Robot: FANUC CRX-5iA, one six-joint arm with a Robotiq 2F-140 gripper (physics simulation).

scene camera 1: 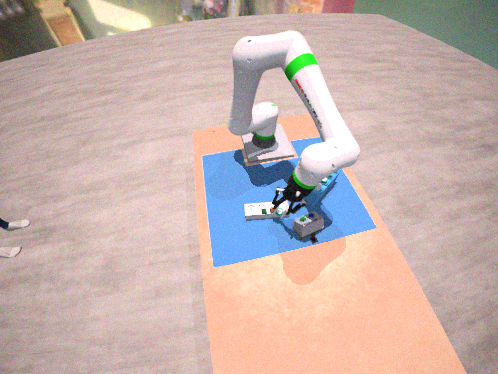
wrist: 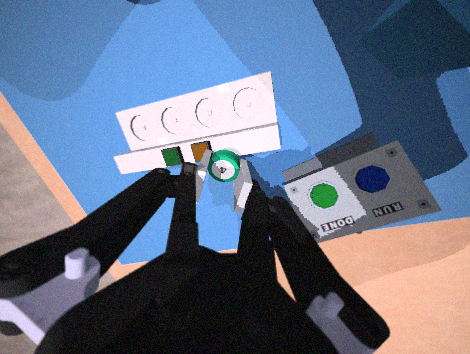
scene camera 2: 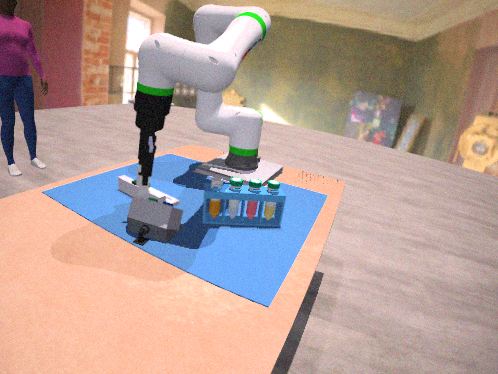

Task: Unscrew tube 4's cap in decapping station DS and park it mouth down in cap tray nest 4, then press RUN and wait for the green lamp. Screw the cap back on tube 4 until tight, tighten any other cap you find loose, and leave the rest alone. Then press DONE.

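Note:
My gripper is shut on cap 4, a green-rimmed cap with a white top. It holds the cap over the front edge of the white cap tray. The tray's four round nests look empty in the wrist view. The blue decapping station holds four tubes. The leftmost tube in scene camera 2, with orange liquid, has no green cap. The other three wear green caps; their tightness cannot be judged.
A grey button box has a green DONE button and a blue RUN button, right of the gripper in the wrist view. A dark green square and an orange square sit on the tray's front strip.

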